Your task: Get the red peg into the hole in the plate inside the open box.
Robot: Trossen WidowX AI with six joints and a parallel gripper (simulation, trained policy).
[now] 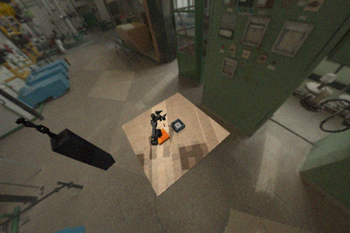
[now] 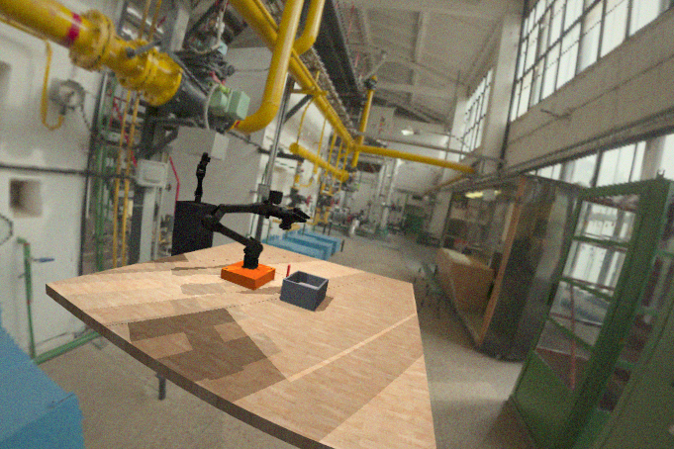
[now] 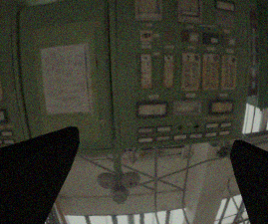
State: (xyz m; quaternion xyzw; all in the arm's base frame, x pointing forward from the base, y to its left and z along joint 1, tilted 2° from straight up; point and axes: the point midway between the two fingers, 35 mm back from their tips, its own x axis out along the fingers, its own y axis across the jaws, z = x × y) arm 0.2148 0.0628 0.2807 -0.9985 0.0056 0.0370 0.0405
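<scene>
My gripper tip is now 6 cm past the red peg, 3 cm to the right of it and 30 cm above it. Round my gripper tip: dark box (7 cm ahead, 16 cm to the right, 31 cm below); then pale plate (7 cm ahead, 16 cm to the right, 29 cm below).
</scene>
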